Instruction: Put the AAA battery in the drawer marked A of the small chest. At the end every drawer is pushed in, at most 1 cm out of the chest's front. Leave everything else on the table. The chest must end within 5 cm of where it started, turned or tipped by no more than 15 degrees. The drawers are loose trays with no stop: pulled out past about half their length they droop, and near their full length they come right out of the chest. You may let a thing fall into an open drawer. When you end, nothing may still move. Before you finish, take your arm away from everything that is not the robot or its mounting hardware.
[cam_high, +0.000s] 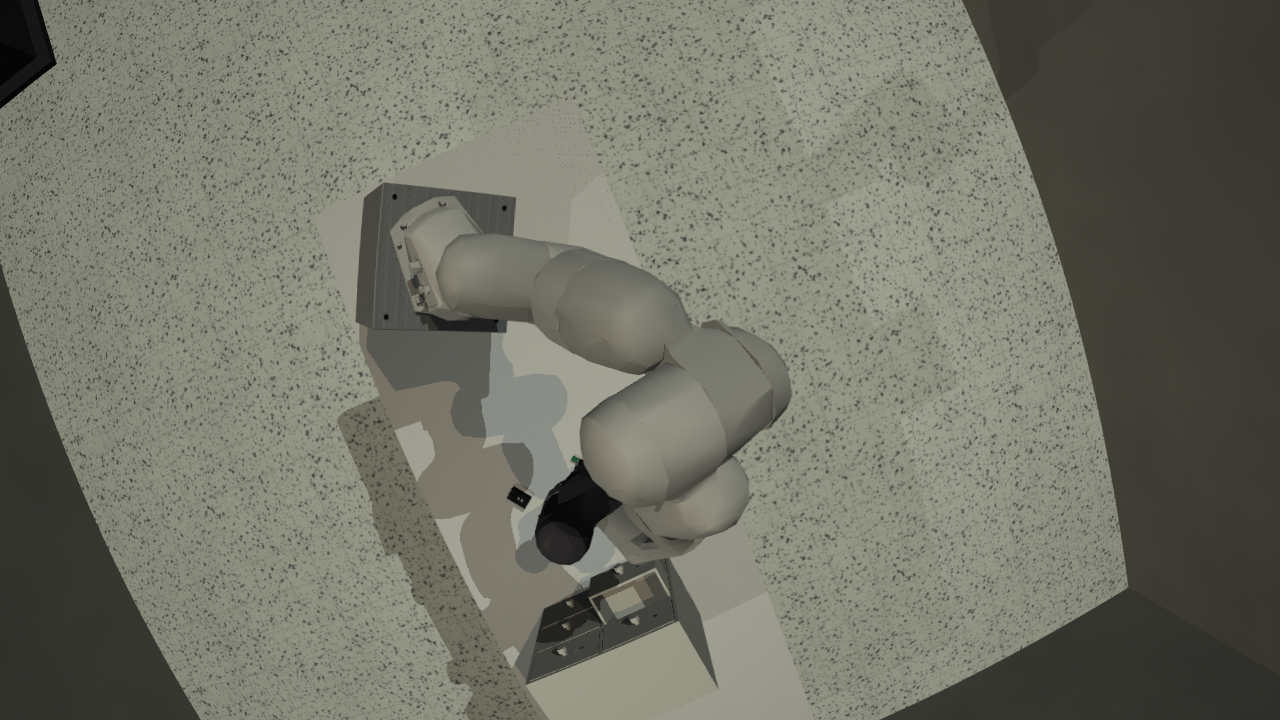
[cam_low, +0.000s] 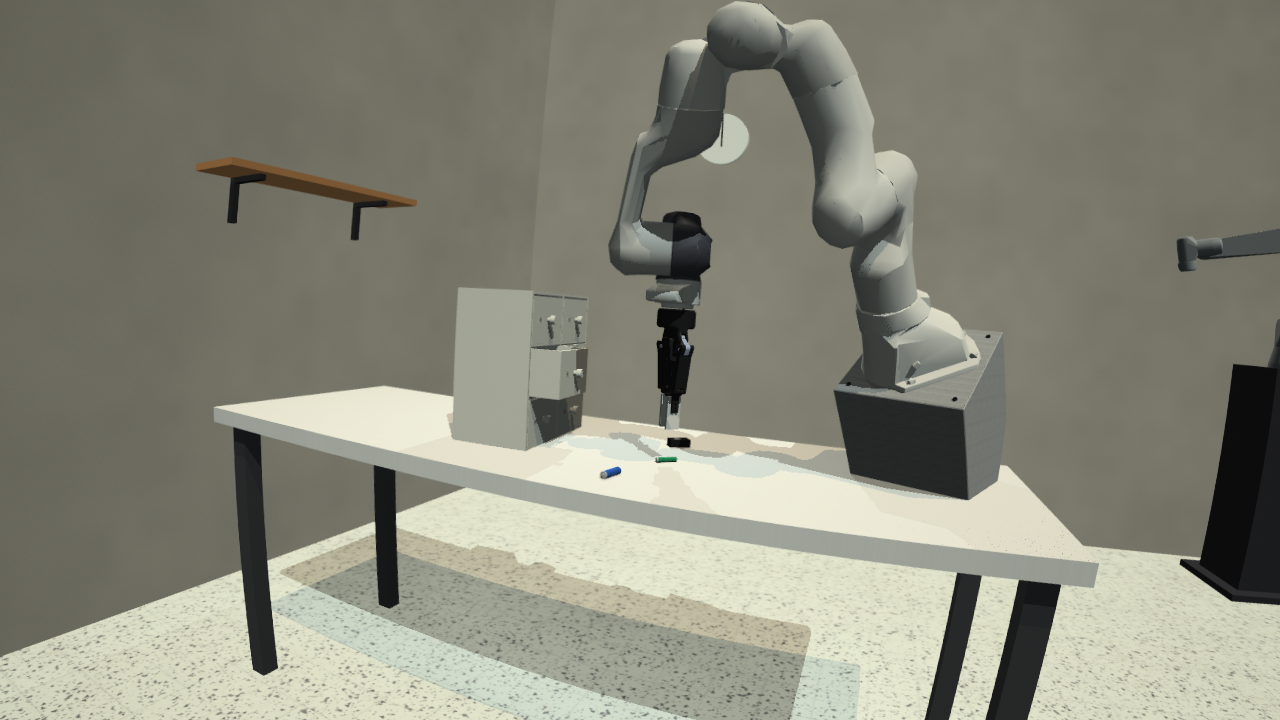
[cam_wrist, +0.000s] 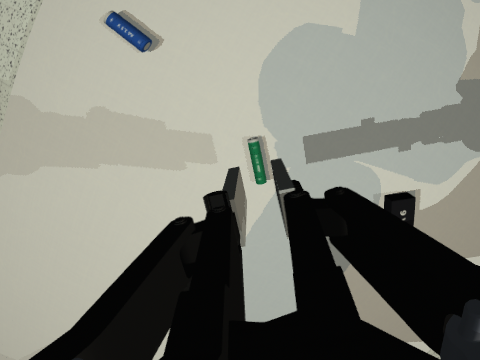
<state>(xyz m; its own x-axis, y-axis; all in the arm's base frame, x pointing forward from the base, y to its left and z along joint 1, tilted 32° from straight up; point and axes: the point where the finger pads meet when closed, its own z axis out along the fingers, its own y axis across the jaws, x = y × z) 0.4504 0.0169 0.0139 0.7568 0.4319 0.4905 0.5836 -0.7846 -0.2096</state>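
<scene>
My gripper is now 100 mm above the thin green battery. Also, from my hand: thicker blue battery 160 mm to the left, 100 mm below, 60 mm ahead; small black block 170 mm to the right, 90 mm below, 10 mm ahead.
</scene>
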